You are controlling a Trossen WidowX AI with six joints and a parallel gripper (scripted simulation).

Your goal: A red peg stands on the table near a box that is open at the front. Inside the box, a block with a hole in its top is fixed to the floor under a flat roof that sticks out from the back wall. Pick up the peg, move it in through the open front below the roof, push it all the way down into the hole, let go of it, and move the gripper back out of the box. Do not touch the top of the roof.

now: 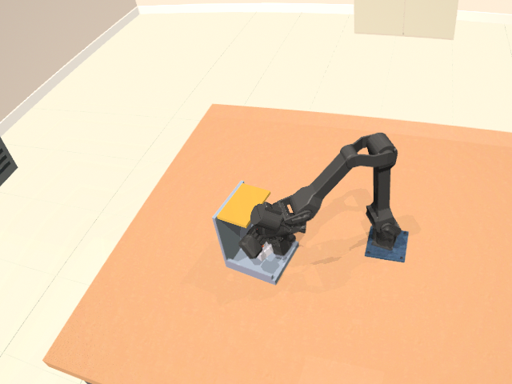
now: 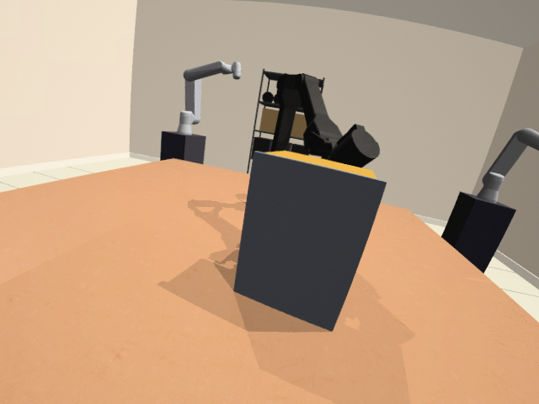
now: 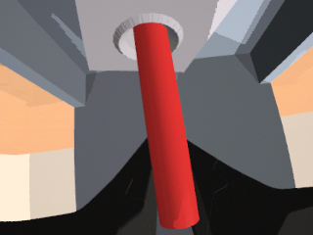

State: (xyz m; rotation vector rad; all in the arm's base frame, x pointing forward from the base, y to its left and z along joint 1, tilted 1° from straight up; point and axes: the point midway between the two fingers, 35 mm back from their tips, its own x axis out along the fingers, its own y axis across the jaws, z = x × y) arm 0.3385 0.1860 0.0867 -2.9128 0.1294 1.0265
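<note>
Right now the red peg is 3 cm behind my gripper tip and 1 cm below it. Round my gripper tip: orange roof: 14 cm above, 1 cm to the left, 1 cm behind; dark back wall: 4 cm ahead, 4 cm above, 1 cm to the left.
</note>
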